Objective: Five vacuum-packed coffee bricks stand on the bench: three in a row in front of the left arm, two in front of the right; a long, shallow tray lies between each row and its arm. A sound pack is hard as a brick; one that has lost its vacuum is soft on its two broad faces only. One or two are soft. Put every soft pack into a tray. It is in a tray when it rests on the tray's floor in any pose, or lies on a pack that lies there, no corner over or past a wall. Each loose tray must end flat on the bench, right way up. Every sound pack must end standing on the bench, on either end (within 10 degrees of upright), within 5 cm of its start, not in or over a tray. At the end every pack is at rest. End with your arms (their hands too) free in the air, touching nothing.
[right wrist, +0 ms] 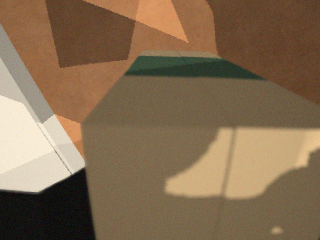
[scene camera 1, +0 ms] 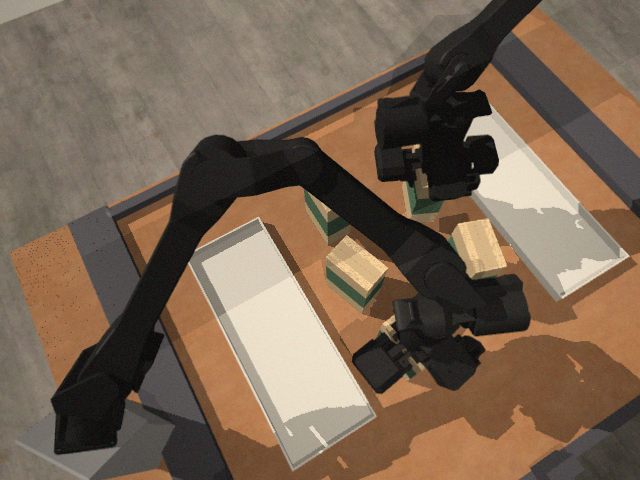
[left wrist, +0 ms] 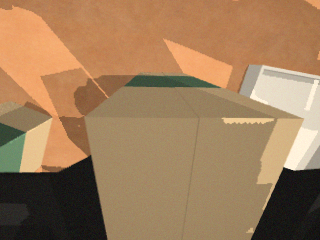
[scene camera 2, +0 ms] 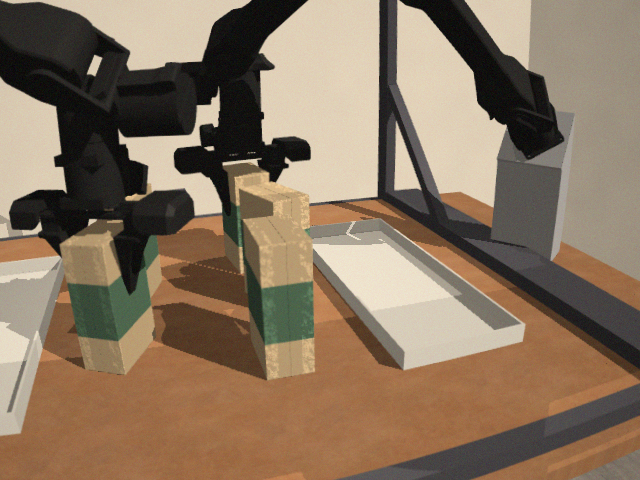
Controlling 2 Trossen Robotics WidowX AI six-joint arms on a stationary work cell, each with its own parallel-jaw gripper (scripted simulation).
Labels:
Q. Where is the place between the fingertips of my left gripper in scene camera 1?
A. At 407, 343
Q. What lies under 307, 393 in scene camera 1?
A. A tray.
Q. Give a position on a grey pedestal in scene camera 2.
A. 529, 208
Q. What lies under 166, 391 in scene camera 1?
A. A dark frame rail.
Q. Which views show my right gripper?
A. The right wrist view, scene camera 1 and scene camera 2 only.

